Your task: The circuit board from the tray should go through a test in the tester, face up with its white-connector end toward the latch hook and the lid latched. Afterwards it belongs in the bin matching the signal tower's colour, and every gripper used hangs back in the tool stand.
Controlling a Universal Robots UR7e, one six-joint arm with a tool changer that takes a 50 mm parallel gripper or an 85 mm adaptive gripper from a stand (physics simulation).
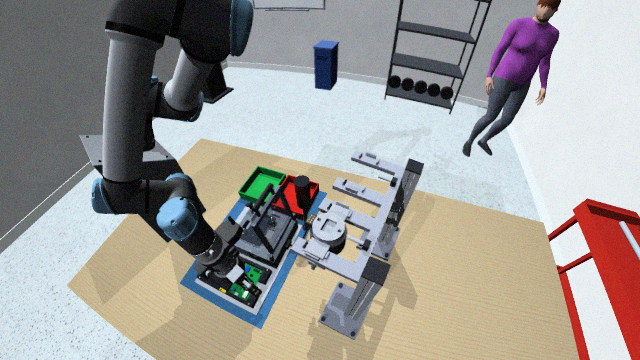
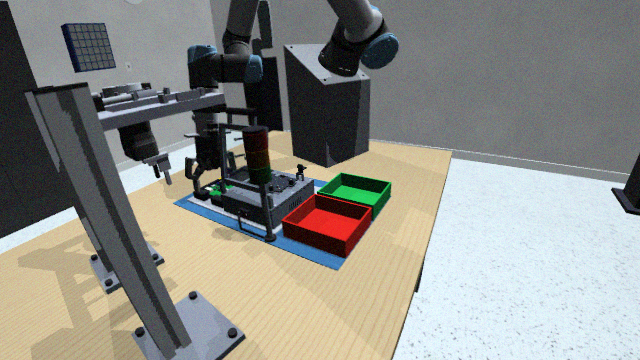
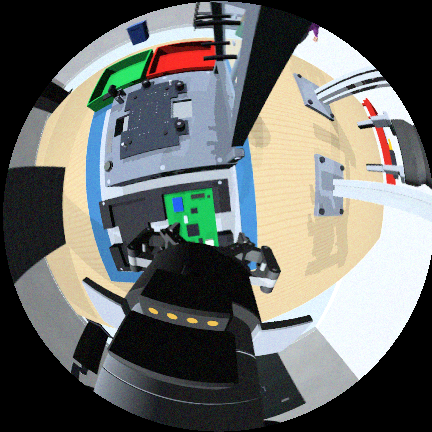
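Pixels of known places: arm's base, link origin: [image 2: 337,65].
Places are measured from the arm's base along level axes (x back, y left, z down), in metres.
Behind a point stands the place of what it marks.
Note:
The green circuit board [image 1: 256,271] {x -0.506, y -0.073, z 0.318 m} [image 2: 220,190] {x -0.499, y -0.116, z 0.320 m} [image 3: 200,212] {x -0.507, y -0.096, z 0.322 m} lies face up in the dark tray [image 3: 132,210] {x -0.396, y -0.084, z 0.324 m}. Its blue part faces the tester; a white part shows near the gripper. My adaptive gripper [image 3: 207,239] is open, its fingers spread low over the board, one toward each side. Finger contact is hidden. The grey tester [image 2: 250,205] {x -0.548, y 0.081, z 0.286 m} [image 3: 200,142] {x -0.510, y -0.002, z 0.282 m} has its lid [image 2: 223,157] {x -0.539, y -0.003, z 0.181 m} raised and a dark, bare nest [image 3: 150,117] {x -0.446, y 0.040, z 0.273 m}. The latch hook [image 2: 300,171] {x -0.382, y 0.106, z 0.257 m} [image 3: 116,94] {x -0.383, y 0.102, z 0.260 m} stands on the side by the bins. The signal tower [image 1: 302,190] {x -0.581, y 0.140, z 0.099 m} [image 2: 256,155] {x -0.585, y 0.175, z 0.130 m} shows dull red, amber and green segments.
The green bin [image 1: 261,185] {x -0.303, y 0.256, z 0.336 m} [image 2: 357,192] {x -0.282, y 0.230, z 0.336 m} [image 3: 122,75] {x -0.312, y 0.268, z 0.336 m} and red bin [image 1: 295,192] [image 2: 327,225] {x -0.463, y 0.244, z 0.336 m} [image 3: 182,59] {x -0.469, y 0.271, z 0.336 m} stand beyond the tester. The tool stand [image 1: 372,272] {x -0.827, y -0.062, z -0.034 m} [image 2: 115,215] {x -0.845, y 0.236, z 0.100 m} rises beside the blue mat [image 2: 310,252] {x -0.559, y 0.264, z 0.340 m}, with the parallel gripper [image 2: 137,141] [image 3: 412,152] hanging there. A person [image 1: 525,50] stands behind.

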